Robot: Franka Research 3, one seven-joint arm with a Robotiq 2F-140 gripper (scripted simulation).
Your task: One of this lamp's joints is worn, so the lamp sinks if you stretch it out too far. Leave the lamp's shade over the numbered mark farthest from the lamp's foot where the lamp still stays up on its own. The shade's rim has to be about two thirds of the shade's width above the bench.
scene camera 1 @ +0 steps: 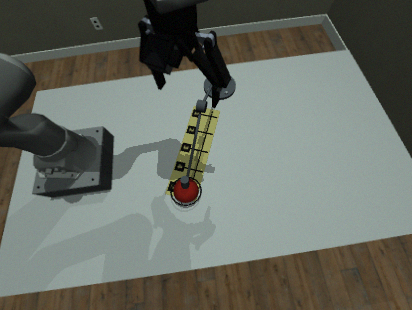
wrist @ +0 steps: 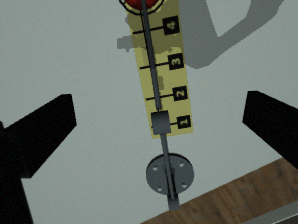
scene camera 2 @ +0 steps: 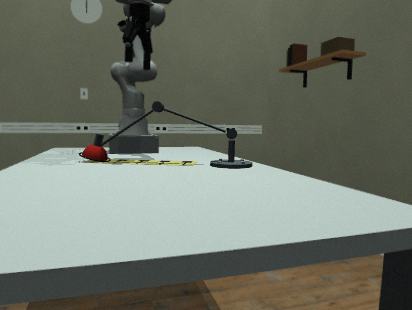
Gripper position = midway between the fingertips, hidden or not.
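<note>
Scene camera 1 shows my gripper (scene camera 1: 188, 94). In the wrist view I see a lamp foot (wrist: 182, 172) together with my gripper (wrist: 159, 108). Scene camera 2 shows my gripper as well (scene camera 2: 138, 66).
</note>
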